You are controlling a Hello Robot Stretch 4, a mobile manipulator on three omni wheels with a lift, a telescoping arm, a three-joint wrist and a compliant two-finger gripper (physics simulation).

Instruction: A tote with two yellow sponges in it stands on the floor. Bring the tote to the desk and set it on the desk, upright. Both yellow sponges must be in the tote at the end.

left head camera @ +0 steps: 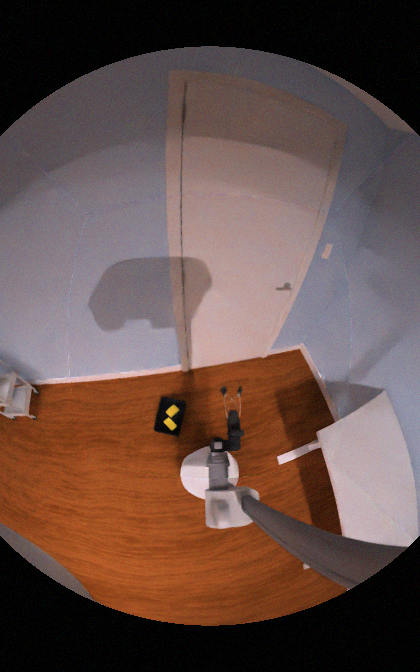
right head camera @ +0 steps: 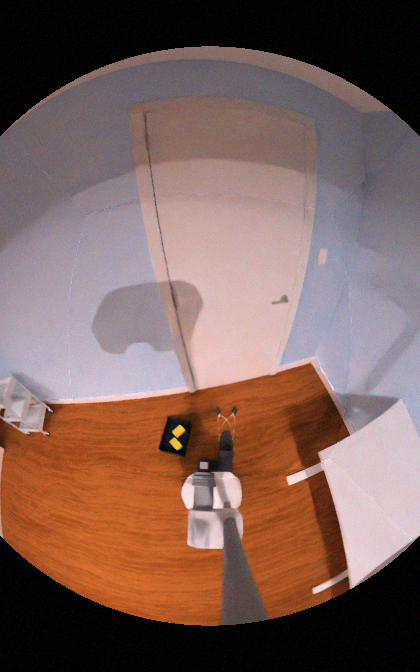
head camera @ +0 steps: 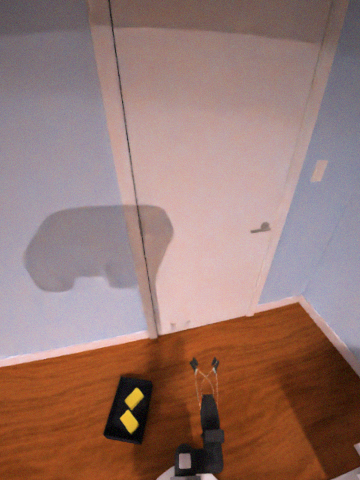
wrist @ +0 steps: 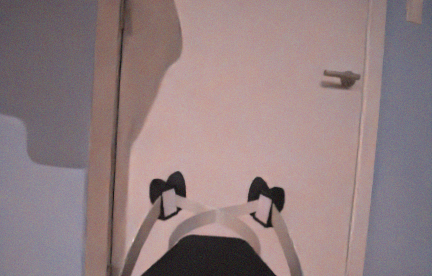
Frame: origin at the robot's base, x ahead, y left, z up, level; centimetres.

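Seen in the pictures: gripper, between the fingertips: [head camera: 204,357] [wrist: 217,189].
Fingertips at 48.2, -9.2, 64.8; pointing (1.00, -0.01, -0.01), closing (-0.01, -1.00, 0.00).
Observation:
Offsets run from my fingertips to a thing's middle, as dx, dy, dz. "pt": to the spot under its first point.
The black tote @(pt -11.0, +51.0, -67.3) [head camera: 112,428] [left head camera: 164,404] [right head camera: 182,452] stands upright on the floor, left of my gripper in the head views. Two yellow sponges lie in it: one sponge @(+3.7, +39.8, -65.0) [head camera: 134,398] [left head camera: 172,411] [right head camera: 178,430] nearer the door, the other sponge @(-8.3, +40.8, -65.0) [head camera: 129,422] [left head camera: 170,424] [right head camera: 176,443] nearer my base. My gripper [head camera: 205,364] [left head camera: 231,390] [right head camera: 226,411] [wrist: 217,189] is open and empty, apart from the tote. The white desk [left head camera: 370,465] [right head camera: 375,485] is at the right. The tote does not show in the wrist view.
A closed door [head camera: 210,150] [left head camera: 250,225] [right head camera: 235,240] [wrist: 250,110] is in the wall ahead. A white cart [left head camera: 11,415] [right head camera: 25,430] stands by the wall at the far left. A desk foot [left head camera: 297,452] [right head camera: 305,473] reaches out over the floor on the right.

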